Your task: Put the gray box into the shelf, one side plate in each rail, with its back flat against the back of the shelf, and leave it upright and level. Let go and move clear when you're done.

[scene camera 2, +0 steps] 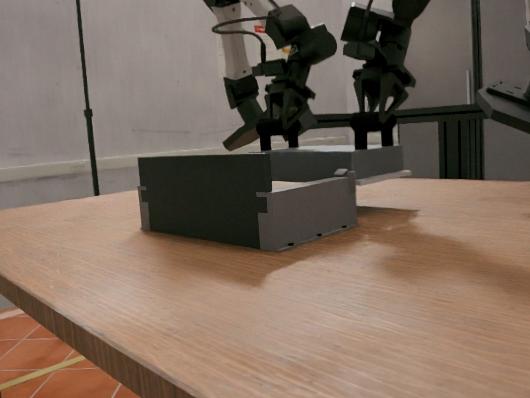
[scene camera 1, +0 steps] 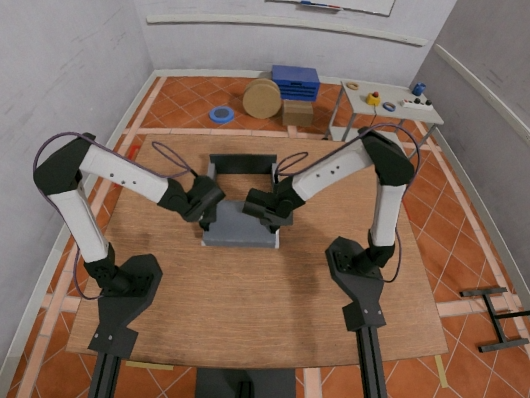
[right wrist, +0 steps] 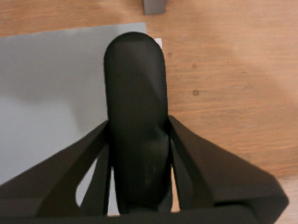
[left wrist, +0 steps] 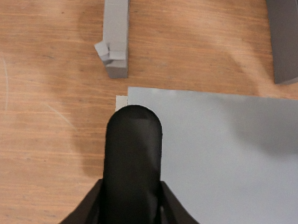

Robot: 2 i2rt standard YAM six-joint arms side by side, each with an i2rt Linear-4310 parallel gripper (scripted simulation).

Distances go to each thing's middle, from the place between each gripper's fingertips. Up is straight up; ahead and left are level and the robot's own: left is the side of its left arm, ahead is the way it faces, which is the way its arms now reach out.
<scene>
Right now my left hand is 12 cm to the left of the gray box (scene camera 2: 294, 163), 5 cm above it and 2 cm past it. From my left hand the other things lie so: dark back panel (scene camera 2: 223, 181) (30 cm ahead, 15 cm to the right, 8 cm below).
Right now my right hand is 120 mm to the right of the gray box, 50 mm above it and 10 mm short of it. Also, from my right hand: dark back panel 330 mm ahead, 90 mm to the left, 80 mm below.
</scene>
